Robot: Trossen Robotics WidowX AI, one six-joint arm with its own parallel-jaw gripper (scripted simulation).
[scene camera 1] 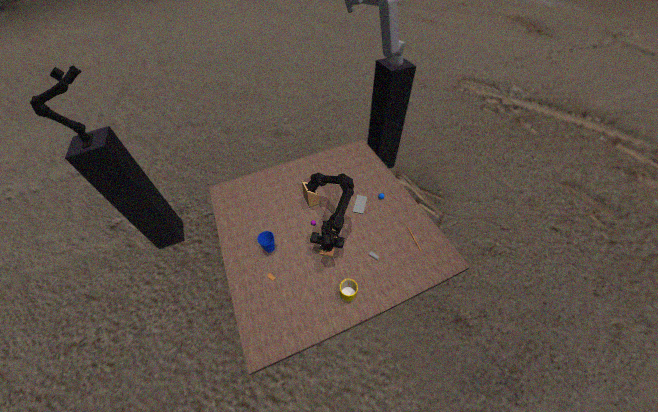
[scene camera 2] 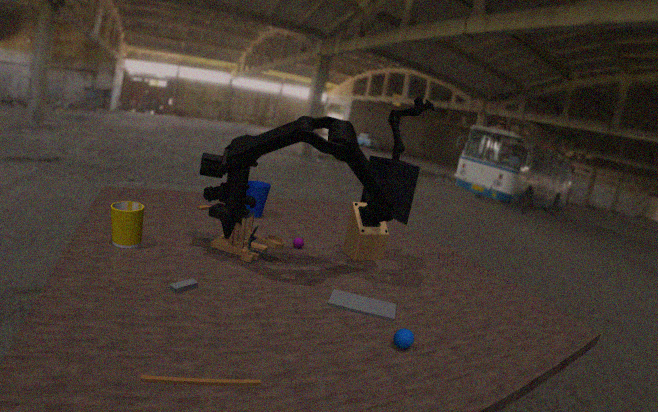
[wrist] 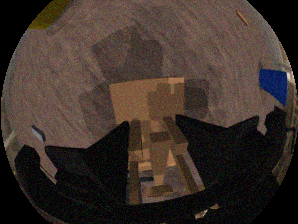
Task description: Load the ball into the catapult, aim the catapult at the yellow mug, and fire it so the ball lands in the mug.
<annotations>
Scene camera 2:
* my gripper: 230,236
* yellow mug: 126,217
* grey slab: 368,306
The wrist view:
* my gripper: 152,122
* blue cup: 268,79
</annotations>
